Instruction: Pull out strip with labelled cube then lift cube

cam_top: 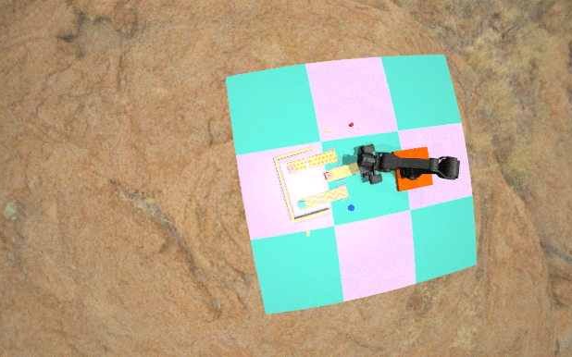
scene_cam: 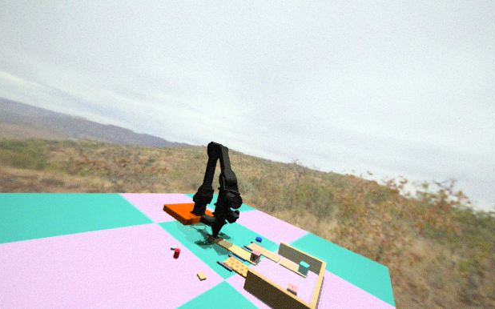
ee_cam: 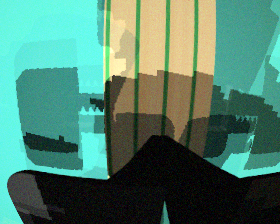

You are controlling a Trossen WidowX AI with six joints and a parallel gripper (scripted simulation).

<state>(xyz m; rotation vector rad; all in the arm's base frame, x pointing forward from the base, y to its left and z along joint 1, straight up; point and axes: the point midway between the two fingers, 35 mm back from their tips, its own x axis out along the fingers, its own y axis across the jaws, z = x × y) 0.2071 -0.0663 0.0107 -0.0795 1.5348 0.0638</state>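
My gripper tip is now 100 mm short of the striped strip and 10 mm to the right of it. Also, from my gripper tip: red cylinder (40 mm ahead, 210 mm to the right, 10 mm above); blue piece (110 mm ahead, 200 mm to the left).
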